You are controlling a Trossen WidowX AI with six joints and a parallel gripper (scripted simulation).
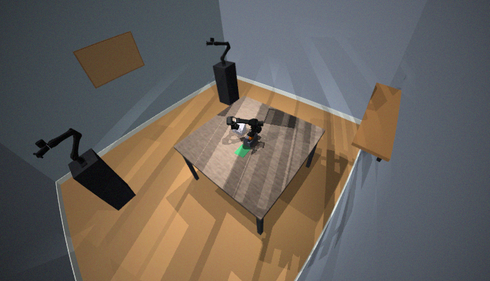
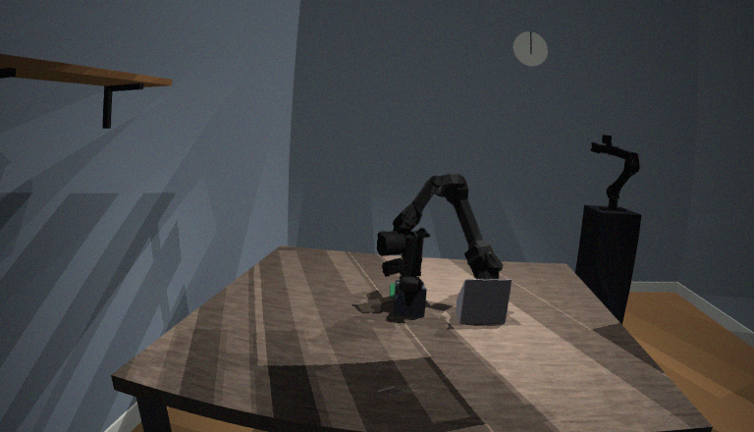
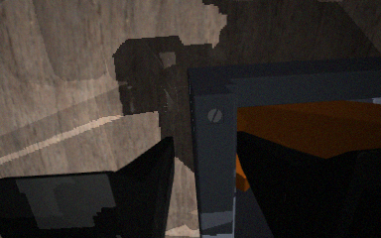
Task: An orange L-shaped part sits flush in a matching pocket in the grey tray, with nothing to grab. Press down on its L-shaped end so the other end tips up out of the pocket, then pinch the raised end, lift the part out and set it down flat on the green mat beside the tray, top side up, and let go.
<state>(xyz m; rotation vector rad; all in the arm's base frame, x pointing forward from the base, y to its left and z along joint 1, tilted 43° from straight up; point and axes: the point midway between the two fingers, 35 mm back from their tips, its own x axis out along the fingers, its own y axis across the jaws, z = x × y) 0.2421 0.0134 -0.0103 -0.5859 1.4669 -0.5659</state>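
The orange L-shaped part lies 1 cm behind my gripper tip and 5 cm to the right of it. Also, from my gripper tip: green mat 22 cm to the right, 5 cm below.
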